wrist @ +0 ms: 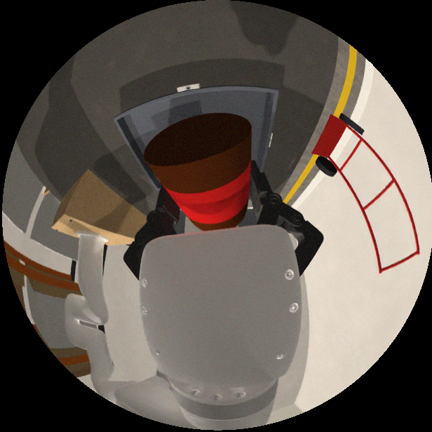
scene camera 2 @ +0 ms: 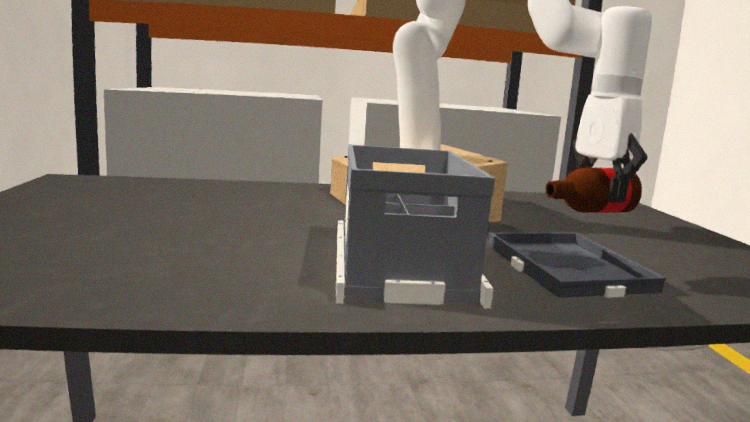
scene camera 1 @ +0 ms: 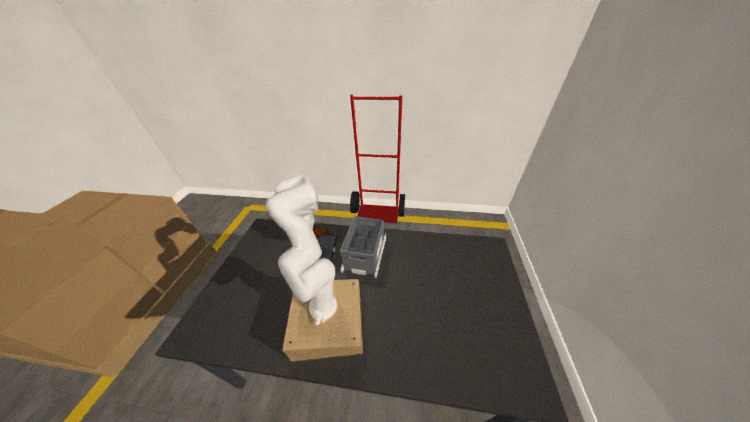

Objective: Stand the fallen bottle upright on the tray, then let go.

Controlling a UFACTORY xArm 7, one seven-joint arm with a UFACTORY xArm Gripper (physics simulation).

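Seen in the pictures: gripper, fingertip midpoint: [scene camera 2: 598,196]; arm's base, origin of the base link: [scene camera 1: 323,306].
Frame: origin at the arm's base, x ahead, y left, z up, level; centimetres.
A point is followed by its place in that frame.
Observation:
The brown bottle [scene camera 2: 583,190] @[x 48.1, y 6.6, z 2.9 cm] [wrist: 215,170] with a red label lies on its side in the air, its neck toward the left in scene camera 2 and its base toward the top in the wrist view. In scene camera 1 a small part of the bottle [scene camera 1: 320,231] @[x 44.1, y 6.2, z 4.2 cm] shows beside the arm. My gripper [scene camera 2: 618,184] [wrist: 210,176] is shut on the bottle around the label and points down. The dark grey tray [scene camera 2: 611,287] @[x 56.2, y 7.8, z -10.2 cm] [wrist: 240,90] lies on the table below the bottle, apart from it. In scene camera 1 the arm hides the gripper and part of the tray [scene camera 1: 327,248] @[x 43.7, y 4.6, z -11.1 cm].
A tall grey crate [scene camera 1: 358,260] @[x 25.0, y -16.0, z -0.4 cm] [scene camera 2: 414,241] @[x 51.3, y -23.0, z -3.3 cm] with inner dividers stands beside the tray, with white blocks around its foot. The wooden base block [scene camera 1: 340,335] @[x -12.7, y -8.6, z -1.1 cm] [wrist: 95,205] carries the arm. A red hand truck [scene camera 1: 378,213] [wrist: 330,136] stands by the wall beyond the table.

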